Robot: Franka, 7 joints.
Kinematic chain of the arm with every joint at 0, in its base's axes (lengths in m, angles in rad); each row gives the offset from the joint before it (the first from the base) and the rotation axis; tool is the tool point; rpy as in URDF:
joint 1: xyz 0 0 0.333 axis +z
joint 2: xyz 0 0 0 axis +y
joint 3: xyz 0 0 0.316 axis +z
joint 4: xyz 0.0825 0 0 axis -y
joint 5: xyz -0.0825 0 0.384 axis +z
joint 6: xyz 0 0 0 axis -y
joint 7: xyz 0.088 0 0 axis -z
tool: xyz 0 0 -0.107 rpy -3.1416 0 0
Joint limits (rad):
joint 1: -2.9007..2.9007
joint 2: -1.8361..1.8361
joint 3: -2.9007..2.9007
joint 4: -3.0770..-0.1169
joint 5: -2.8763..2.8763
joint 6: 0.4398..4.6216
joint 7: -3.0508..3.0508
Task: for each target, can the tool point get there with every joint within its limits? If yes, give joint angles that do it. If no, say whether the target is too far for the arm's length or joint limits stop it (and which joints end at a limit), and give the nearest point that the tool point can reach.
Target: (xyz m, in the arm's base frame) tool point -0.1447 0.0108 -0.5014
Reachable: no: joint limits stop it (at a limit: joint 1, joint 2) | nearest point -0.1744 0.0231 -0.3493 | short by 0.155 m
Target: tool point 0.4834 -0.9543 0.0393
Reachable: no: too far | nearest point 0.3738 -0.7380 0.1059 | short by 0.251 m
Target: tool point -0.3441 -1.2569 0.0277
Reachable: no: too far | nearest point -0.2206 -0.8056 0.1373 | short by 0.481 m
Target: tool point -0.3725 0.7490 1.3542
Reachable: no: too far | nearest point -0.2421 0.4868 0.9967 | short by 0.462 m
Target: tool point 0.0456 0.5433 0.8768
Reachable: yes | joints 1.3873 0.1133 0.3168 -1.0509 -1.2953 1.6364 1.6517
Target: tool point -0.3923 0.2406 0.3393
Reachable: yes | joints -1.6365 -0.0487 -2.2195 -2.6460 -0.6400 3.6093 -0.8676
